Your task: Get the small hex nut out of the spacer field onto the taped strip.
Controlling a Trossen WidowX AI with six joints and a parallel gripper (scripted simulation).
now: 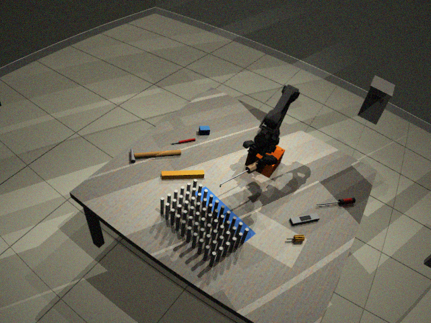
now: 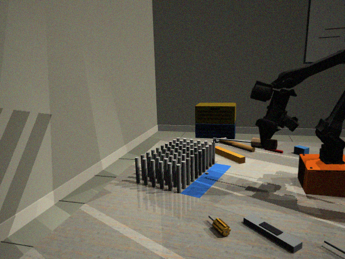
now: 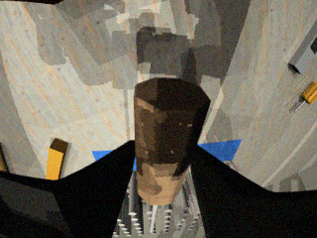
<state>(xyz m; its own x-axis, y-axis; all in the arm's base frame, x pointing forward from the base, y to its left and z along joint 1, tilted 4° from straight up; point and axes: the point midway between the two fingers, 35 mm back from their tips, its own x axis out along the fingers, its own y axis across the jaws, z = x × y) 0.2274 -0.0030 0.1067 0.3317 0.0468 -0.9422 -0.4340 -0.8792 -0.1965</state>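
The wooden-handled tool is 90 mm ahead of my gripper tip and 50 mm to the right of it. Also, from my gripper tip: hex nut (220 mm ahead, 90 mm to the right, 160 mm below); then blue taped strip (210 mm ahead, 40 mm to the right, 160 mm below); then grey block (40 mm ahead, 330 mm to the left, 150 mm below).
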